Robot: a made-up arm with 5 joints.
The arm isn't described. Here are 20 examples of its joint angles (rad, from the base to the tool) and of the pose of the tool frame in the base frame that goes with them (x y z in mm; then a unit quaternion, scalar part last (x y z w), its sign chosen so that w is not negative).
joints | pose
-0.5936 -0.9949 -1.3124 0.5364 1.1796 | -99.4 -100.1 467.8 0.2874 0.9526 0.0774 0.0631
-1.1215 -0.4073 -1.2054 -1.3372 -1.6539 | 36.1 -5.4 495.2 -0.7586 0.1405 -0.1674 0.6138
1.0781 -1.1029 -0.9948 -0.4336 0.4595 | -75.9 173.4 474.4 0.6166 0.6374 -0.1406 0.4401
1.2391 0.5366 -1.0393 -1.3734 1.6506 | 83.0 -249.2 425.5 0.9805 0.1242 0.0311 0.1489
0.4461 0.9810 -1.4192 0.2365 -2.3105 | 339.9 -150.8 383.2 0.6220 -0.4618 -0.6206 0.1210
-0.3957 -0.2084 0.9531 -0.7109 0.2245 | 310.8 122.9 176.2 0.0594 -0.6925 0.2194 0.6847
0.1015 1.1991 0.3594 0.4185 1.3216 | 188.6 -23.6 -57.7 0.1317 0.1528 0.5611 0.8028
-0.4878 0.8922 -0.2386 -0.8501 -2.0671 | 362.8 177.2 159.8 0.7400 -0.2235 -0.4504 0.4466
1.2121 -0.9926 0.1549 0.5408 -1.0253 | 71.4 -126.7 504.8 -0.0750 -0.8004 -0.5350 0.2598
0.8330 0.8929 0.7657 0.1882 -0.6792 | 122.4 -95.3 -36.3 0.0106 0.1372 -0.6796 0.7206
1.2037 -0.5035 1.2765 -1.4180 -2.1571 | 89.5 -200.5 218.3 -0.4106 0.7950 0.4439 0.0488
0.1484 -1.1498 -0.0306 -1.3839 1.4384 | 35.2 -9.8 508.5 0.6266 0.6166 0.2865 0.3808
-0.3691 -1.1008 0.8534 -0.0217 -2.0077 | 255.9 90.4 407.6 0.7381 -0.2969 -0.4427 0.4136
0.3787 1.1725 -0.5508 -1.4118 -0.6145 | 350.4 -114.8 141.2 0.1088 -0.9184 -0.1813 0.3345
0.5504 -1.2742 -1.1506 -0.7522 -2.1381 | -187.9 132.1 358.3 -0.4952 0.4869 -0.7011 0.1616
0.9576 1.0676 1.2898 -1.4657 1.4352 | 19.6 -22.2 11.3 -0.3100 -0.1218 0.2230 0.9161
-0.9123 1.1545 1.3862 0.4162 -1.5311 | 9.4 -28.7 20.2 -0.6004 0.2185 -0.2342 0.7328
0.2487 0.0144 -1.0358 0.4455 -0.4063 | 225.5 -37.0 526.9 0.0692 -0.8761 -0.1535 0.4518
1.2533 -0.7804 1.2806 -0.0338 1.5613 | 76.3 -238.7 206.7 -0.5176 -0.0854 0.1306 0.8413
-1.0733 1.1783 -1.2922 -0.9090 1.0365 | 235.9 339.0 295.9 0.0177 -0.9625 0.2353 0.1335
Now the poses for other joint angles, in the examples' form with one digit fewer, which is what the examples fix.
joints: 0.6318 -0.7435 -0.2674 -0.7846 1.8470
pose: 82 -60 534 0.940 0.323 0.064 0.092
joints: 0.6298 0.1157 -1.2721 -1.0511 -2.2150
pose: 102 -57 510 -0.676 0.667 -0.310 0.046
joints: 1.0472 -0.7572 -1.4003 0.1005 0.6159
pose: -67 143 495 0.717 0.654 -0.052 0.235
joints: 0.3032 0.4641 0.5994 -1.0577 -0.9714
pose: 307 -73 108 0.231 -0.666 -0.422 0.570
